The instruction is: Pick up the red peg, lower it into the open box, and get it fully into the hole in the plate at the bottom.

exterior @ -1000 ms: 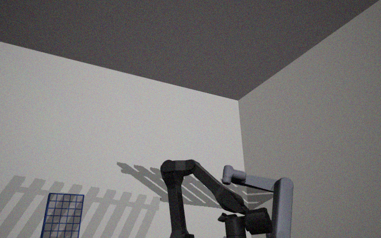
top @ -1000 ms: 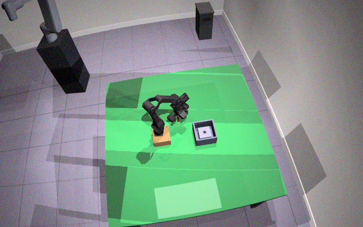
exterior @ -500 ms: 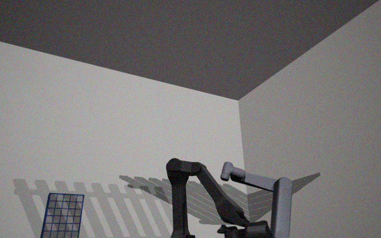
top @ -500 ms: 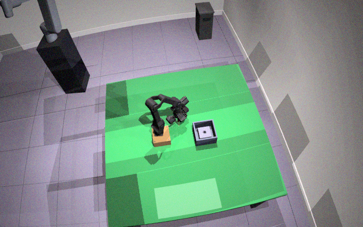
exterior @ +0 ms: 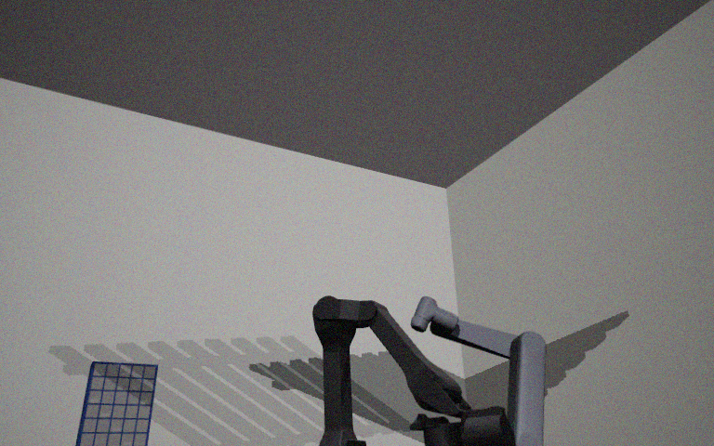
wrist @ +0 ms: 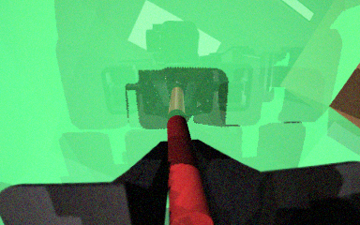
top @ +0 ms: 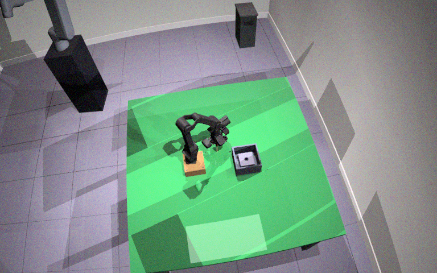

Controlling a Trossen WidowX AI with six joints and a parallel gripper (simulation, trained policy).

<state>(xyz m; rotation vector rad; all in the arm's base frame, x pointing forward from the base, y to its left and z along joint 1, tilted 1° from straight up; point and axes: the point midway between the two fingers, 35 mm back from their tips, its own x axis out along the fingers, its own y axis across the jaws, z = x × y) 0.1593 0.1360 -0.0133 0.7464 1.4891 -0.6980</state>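
Right now the pale plate is 19 cm ahead of my gripper tip, 14 cm to the right of it and 2 cm above it. Also, from my gripper tip: grey box: 19 cm ahead, 14 cm to the right; red peg: 2 cm above.
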